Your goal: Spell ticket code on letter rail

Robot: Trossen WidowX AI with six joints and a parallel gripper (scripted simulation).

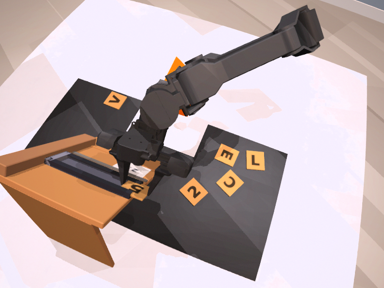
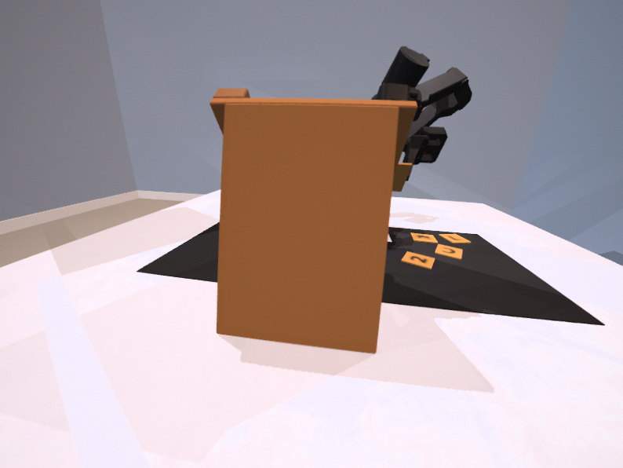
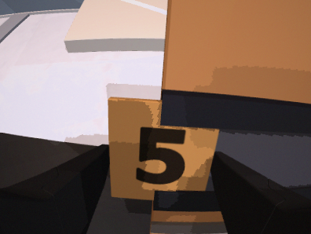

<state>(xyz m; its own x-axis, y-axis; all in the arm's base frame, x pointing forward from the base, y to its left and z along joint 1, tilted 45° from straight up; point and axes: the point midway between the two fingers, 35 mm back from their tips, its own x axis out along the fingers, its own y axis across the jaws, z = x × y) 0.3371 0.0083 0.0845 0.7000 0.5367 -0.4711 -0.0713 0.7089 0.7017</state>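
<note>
Right now the white ticket is 5 cm behind my gripper tip, 6 cm to the right of it and 8 cm below it. The rest, counted from my gripper tip: tile marked 5: right at my gripper tip; then black mat: 15 cm behind, 6 cm to the right, 18 cm below; then tile marked 2: 9 cm behind, 10 cm to the left, 18 cm below.
</note>
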